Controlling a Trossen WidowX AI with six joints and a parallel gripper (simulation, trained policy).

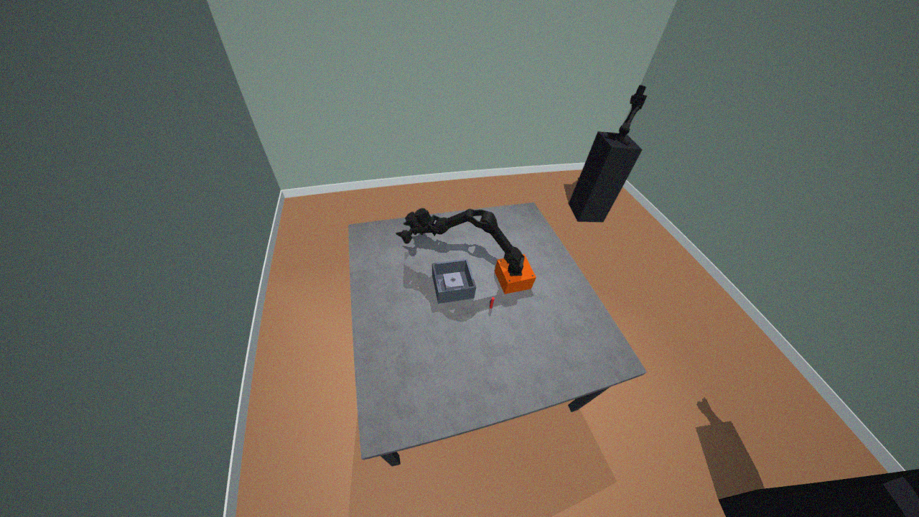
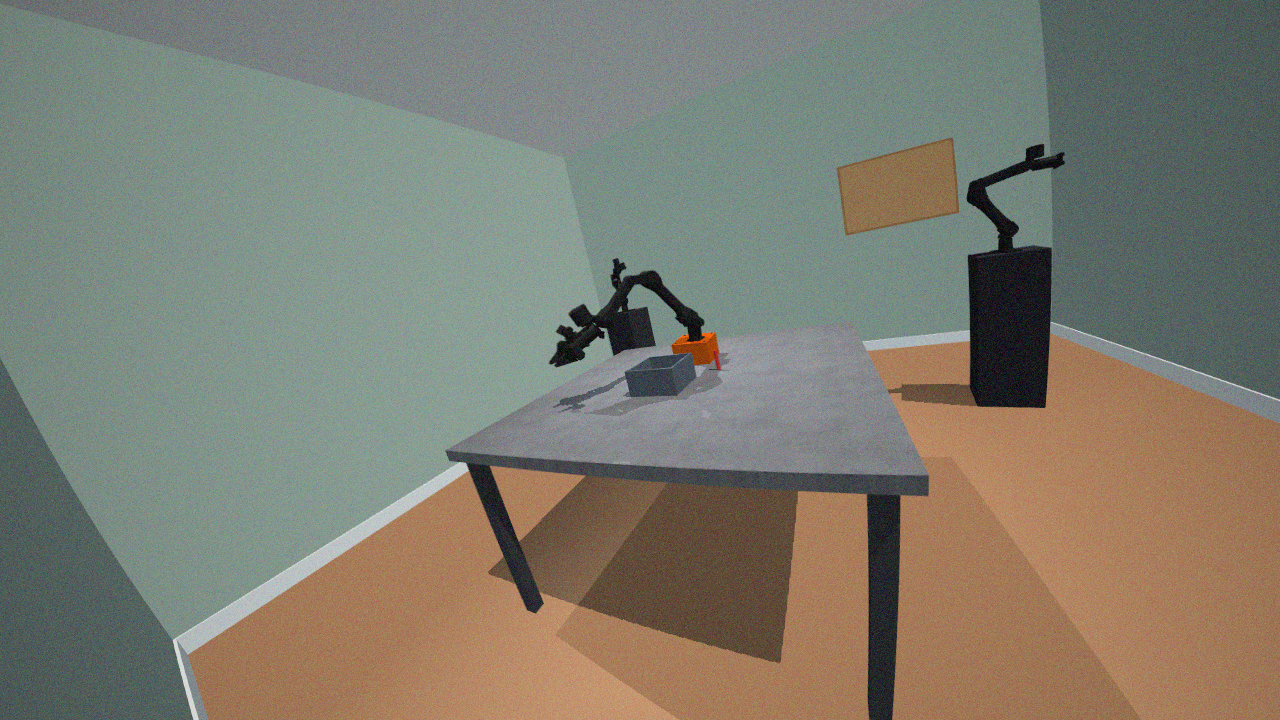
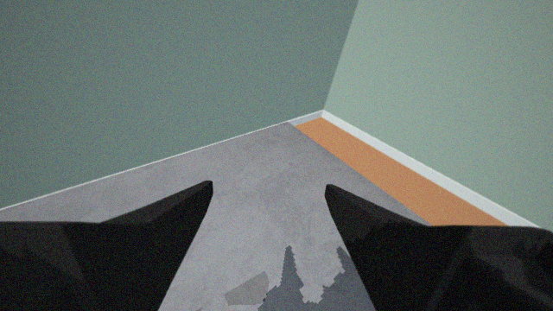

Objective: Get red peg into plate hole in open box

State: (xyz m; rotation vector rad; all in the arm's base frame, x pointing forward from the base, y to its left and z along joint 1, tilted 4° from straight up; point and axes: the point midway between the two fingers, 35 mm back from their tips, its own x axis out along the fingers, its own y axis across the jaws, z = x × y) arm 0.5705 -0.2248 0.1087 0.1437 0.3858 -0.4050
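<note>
My gripper tip is 470 mm past the small red peg, 390 mm to the right of it and 140 mm above it. Also, from my gripper tip: pale plate (280 mm behind, 250 mm to the left, 140 mm below); then grey box (280 mm behind, 250 mm to the left, 160 mm below).
</note>
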